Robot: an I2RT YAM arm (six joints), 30 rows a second.
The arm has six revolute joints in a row. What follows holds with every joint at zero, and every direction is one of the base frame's. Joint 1 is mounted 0.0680 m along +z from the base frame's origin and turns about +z. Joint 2 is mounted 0.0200 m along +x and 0.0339 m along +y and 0.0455 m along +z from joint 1 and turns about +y. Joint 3 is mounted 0.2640 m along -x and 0.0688 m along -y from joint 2 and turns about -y. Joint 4 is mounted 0.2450 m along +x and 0.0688 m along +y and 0.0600 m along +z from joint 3 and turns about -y. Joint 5 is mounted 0.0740 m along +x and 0.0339 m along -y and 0.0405 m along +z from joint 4 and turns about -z. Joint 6 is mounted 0.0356 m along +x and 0.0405 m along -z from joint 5 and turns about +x. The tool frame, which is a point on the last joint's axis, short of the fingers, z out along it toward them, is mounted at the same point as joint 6; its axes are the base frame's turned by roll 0.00, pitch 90.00 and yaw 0.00 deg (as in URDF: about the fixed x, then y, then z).
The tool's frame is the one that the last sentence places.
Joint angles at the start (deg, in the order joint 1, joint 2, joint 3, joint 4, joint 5, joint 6):
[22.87 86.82 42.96 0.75 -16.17 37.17]
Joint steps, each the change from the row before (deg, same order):
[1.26 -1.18 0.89 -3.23 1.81 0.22]
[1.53 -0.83 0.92 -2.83 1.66 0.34]
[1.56 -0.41 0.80 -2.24 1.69 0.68]
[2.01 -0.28 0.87 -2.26 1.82 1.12]
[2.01 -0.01 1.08 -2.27 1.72 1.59]
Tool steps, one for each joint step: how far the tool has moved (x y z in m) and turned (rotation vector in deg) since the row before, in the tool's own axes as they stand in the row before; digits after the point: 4 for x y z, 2 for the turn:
[0.0022 0.0070 -0.0041 1.53 0.53 -0.31]
[0.0031 0.0076 -0.0029 1.25 0.68 -0.46]
[0.0035 0.0068 -0.0014 1.24 0.60 -0.20]
[0.0050 0.0084 -0.0009 1.20 0.77 -0.13]
[0.0047 0.0086 -0.0006 1.18 0.81 0.28]

